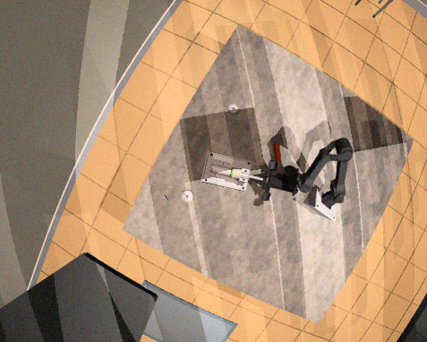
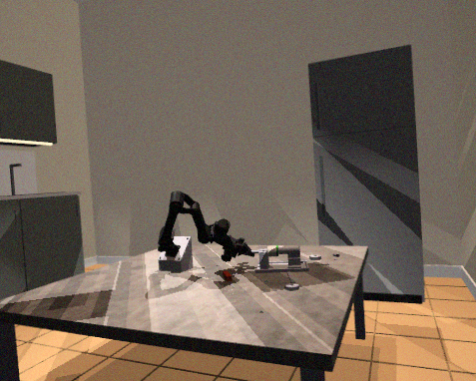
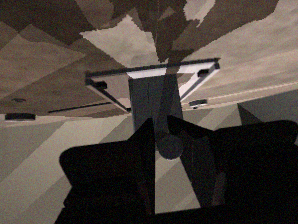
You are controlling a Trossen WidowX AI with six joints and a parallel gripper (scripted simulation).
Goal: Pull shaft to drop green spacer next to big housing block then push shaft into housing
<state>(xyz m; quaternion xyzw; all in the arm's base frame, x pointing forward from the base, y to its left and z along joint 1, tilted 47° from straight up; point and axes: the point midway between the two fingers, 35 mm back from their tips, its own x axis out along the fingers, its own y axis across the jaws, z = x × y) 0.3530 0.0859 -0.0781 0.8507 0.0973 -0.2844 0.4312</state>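
The shaft is 40 mm ahead of my gripper tip, 20 mm to the left of it and 20 mm above it. Also, from my gripper tip: thin rod: 210 mm ahead, 90 mm to the right, 60 mm below; cream spacer: 80 mm ahead, 40 mm to the left, 20 mm above; green spacer: 100 mm ahead, 40 mm to the left, 20 mm above.
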